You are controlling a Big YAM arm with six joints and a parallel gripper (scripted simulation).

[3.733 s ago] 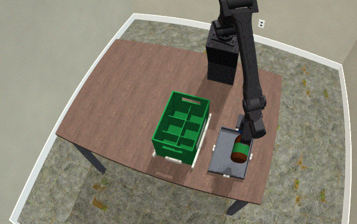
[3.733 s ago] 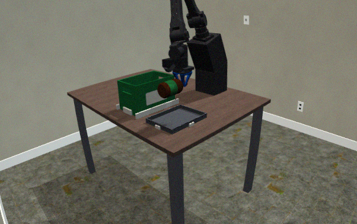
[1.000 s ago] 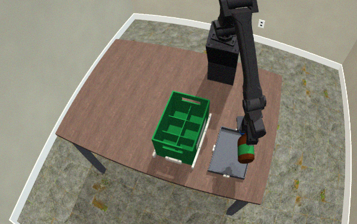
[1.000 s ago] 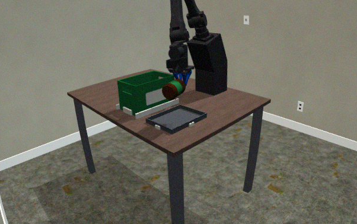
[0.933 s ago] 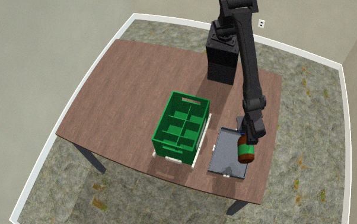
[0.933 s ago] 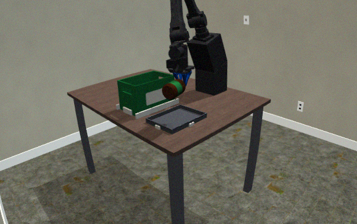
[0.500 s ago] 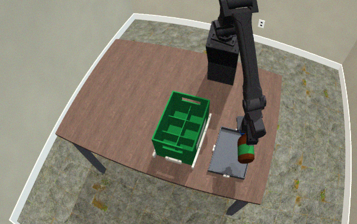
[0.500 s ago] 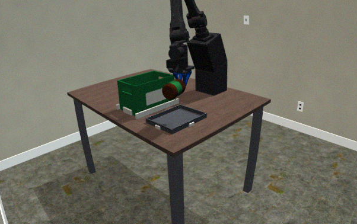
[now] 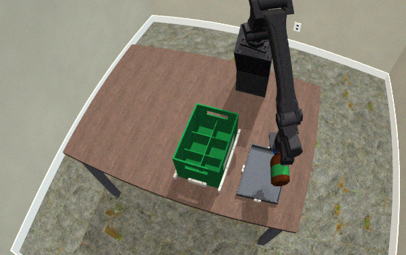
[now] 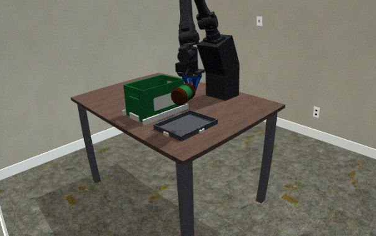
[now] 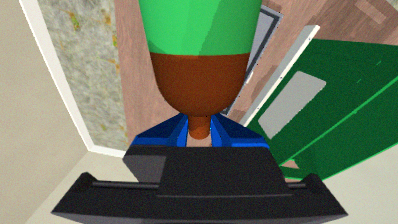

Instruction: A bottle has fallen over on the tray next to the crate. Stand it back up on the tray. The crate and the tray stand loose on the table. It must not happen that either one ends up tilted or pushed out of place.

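The bottle is 50 mm ahead of my hand and 20 mm to the left of it. The rest, counted from my hand: tray: 180 mm below, 30 mm ahead, 20 mm to the right; green crate: 290 mm to the right, 100 mm below, 40 mm ahead.
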